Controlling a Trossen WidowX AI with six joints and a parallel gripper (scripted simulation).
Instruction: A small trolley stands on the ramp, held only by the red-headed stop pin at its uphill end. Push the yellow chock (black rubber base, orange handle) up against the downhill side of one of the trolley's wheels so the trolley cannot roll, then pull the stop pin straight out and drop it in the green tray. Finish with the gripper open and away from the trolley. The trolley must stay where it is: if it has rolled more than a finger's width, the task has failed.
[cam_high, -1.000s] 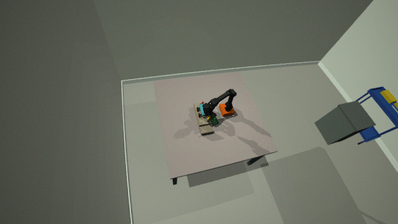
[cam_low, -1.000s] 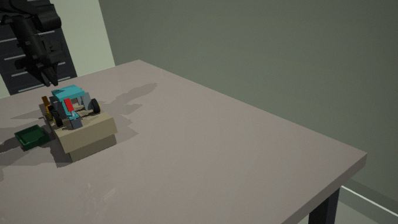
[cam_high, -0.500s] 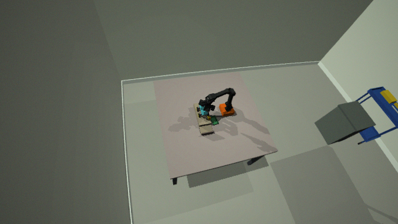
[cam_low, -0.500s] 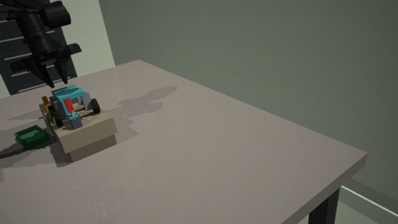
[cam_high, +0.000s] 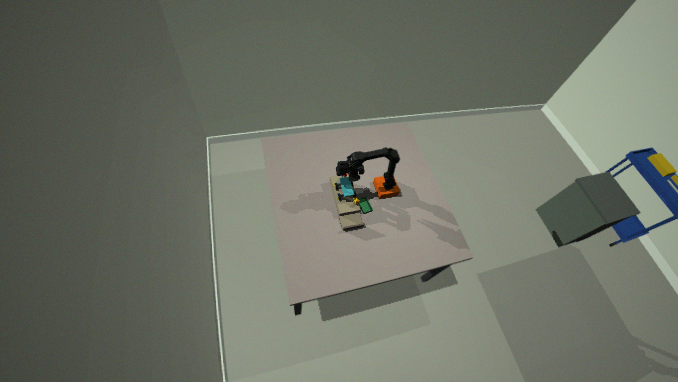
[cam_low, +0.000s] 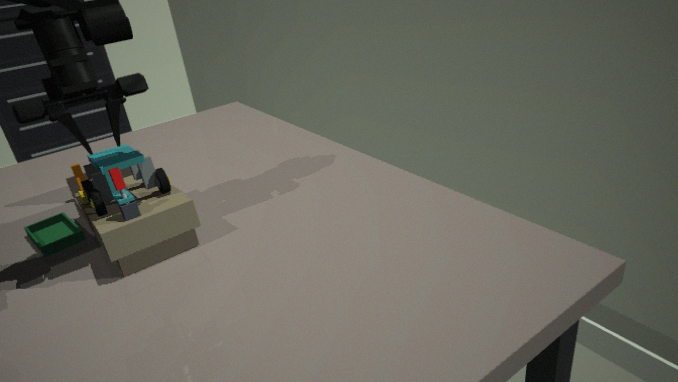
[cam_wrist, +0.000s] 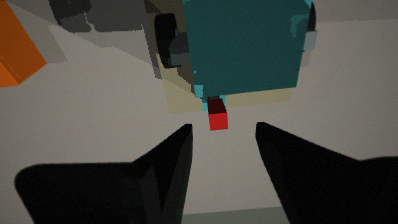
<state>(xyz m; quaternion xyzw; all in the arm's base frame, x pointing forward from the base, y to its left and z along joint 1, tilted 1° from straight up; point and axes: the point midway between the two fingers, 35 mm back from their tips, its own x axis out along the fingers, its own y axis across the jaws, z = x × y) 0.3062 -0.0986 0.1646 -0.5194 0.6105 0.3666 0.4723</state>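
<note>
Right now the red-headed stop pin is 3 cm to the right of my gripper tip and 6 cm below it. Round my gripper tip: yellow chock (2 cm behind, 16 cm to the left, 11 cm below); then teal trolley (3 cm ahead, 6 cm to the left, 8 cm below).
</note>
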